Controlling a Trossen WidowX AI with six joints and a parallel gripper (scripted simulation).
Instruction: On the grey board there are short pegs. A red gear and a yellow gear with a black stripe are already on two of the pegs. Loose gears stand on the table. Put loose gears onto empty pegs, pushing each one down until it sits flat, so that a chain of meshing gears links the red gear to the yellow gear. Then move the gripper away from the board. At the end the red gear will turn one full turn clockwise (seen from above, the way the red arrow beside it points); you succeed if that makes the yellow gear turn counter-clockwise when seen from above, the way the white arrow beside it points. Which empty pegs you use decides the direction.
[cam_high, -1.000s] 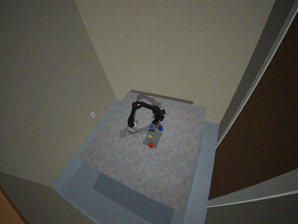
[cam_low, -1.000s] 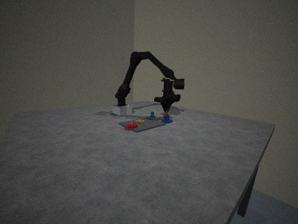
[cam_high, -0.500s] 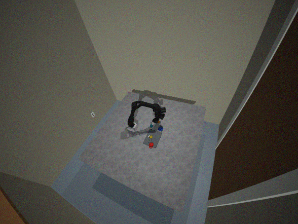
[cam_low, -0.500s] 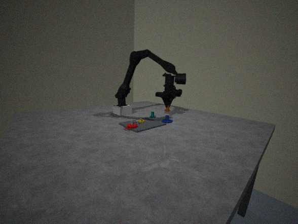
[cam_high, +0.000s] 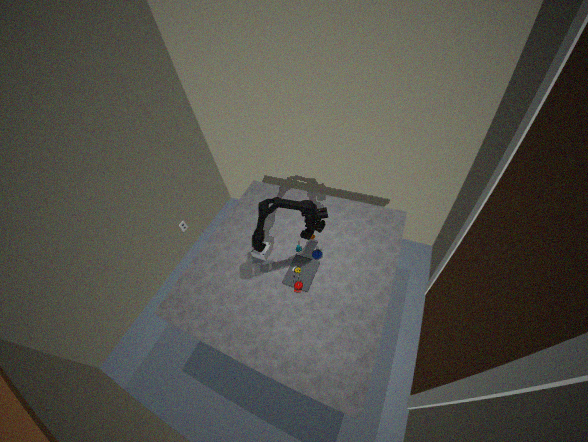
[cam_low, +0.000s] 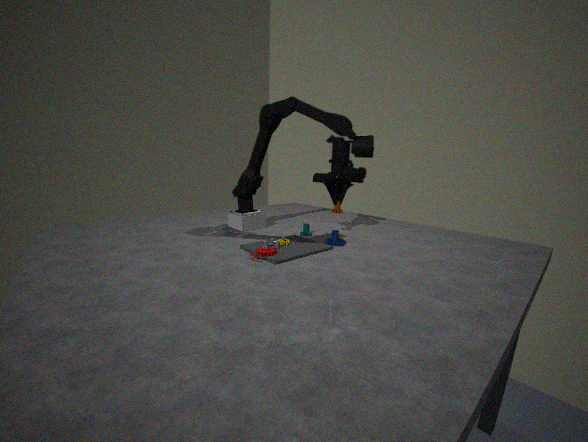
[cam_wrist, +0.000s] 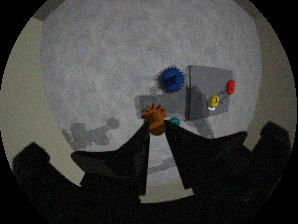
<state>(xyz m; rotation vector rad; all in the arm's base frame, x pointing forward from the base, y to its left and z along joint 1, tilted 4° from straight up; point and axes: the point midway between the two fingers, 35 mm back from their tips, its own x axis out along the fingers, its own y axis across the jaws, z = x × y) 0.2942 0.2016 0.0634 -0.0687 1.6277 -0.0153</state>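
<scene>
Now: the red gear 60 mm ahead of my gripper tip, 310 mm to the right of it and 100 mm below it. Also, from my gripper tip: small teal gear: 70 mm behind, 70 mm to the right, 100 mm below; blue gear: 60 mm ahead, 60 mm to the right, 100 mm below; orange gear: 10 mm below.
</scene>
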